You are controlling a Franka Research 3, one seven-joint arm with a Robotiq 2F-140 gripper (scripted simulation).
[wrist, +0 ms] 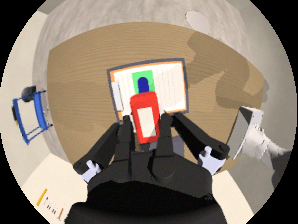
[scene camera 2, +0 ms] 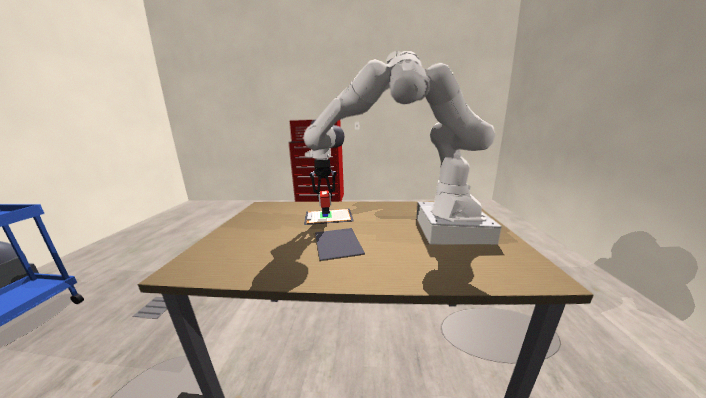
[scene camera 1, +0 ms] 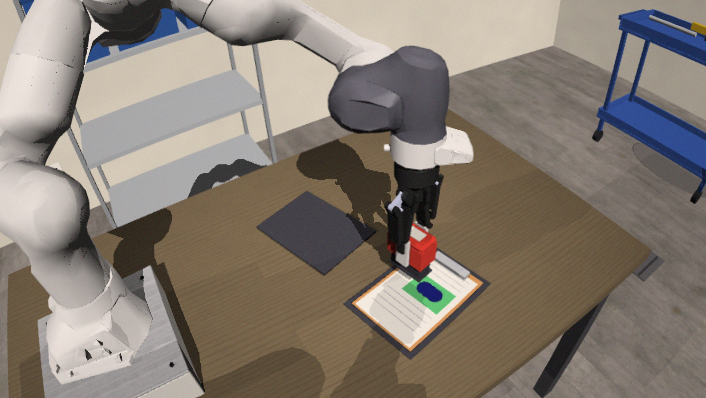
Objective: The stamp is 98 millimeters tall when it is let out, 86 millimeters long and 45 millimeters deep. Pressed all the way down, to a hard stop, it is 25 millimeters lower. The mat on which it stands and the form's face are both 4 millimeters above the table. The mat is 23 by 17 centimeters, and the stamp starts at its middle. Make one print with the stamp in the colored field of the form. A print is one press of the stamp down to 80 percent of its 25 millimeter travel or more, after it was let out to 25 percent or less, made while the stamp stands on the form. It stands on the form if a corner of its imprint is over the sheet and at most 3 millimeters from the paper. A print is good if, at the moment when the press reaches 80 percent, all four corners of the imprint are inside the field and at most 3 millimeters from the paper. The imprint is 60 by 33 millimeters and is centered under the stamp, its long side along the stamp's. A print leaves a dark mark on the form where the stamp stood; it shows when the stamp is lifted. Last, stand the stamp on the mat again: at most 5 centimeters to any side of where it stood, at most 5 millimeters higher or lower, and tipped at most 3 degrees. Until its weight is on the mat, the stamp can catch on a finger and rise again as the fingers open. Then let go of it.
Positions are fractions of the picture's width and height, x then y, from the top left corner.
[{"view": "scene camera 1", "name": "my gripper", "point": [0.58,0.64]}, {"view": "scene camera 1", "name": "form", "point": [0.55,0.77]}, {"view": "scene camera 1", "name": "dark grey mat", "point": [0.45,0.59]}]
